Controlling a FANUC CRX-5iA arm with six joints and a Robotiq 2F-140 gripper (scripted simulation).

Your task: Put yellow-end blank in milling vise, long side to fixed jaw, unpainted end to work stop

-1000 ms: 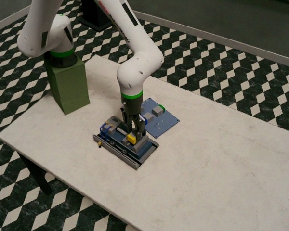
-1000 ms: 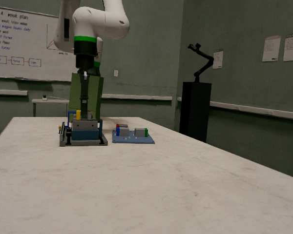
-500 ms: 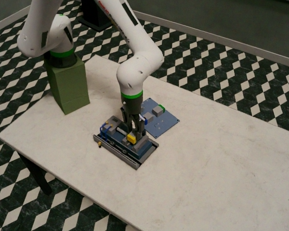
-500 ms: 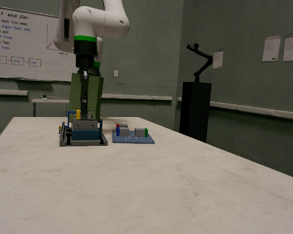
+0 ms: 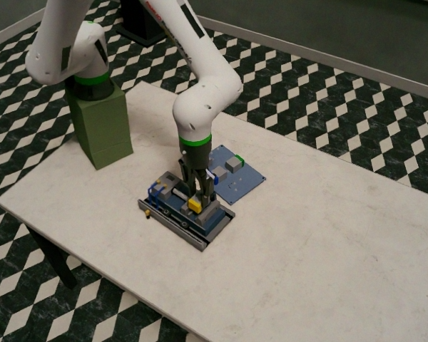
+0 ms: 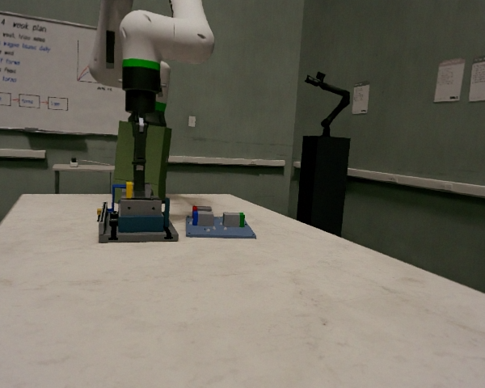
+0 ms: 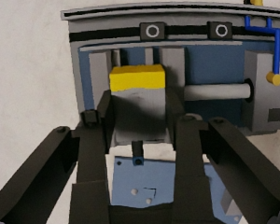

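The yellow-ended grey blank lies 3 cm below my hand. Also, from my hand: fixed jaw (3 cm ahead, 1 cm to the left, 7 cm below); then moving jaw (4 cm behind, 7 cm below); then dark work stop (5 cm to the left, 6 cm below).
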